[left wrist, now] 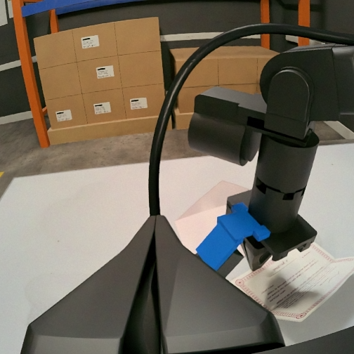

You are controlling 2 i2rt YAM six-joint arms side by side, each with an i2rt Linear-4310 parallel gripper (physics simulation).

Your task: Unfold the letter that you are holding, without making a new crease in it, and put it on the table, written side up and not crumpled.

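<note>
The letter (300,287) lies at the lower right of the left wrist view with red-bordered writing facing the camera. Its outline bends at the right edge, where one part slopes at an angle to the other. A dark shadow falls on it. My left gripper (157,227) is shut, with no paper seen at its tips, to the left of the letter. My right gripper is shut, its black body with a blue mount (235,232) low over the letter's upper left side. Its fingertips are hidden, so contact with the paper cannot be seen.
A pale pink envelope (200,212) lies on the white table (75,225), partly behind the right gripper. A black cable (159,145) arches across the view, and the right arm (280,175) stands at the right. Cardboard boxes (100,90) stand behind the table.
</note>
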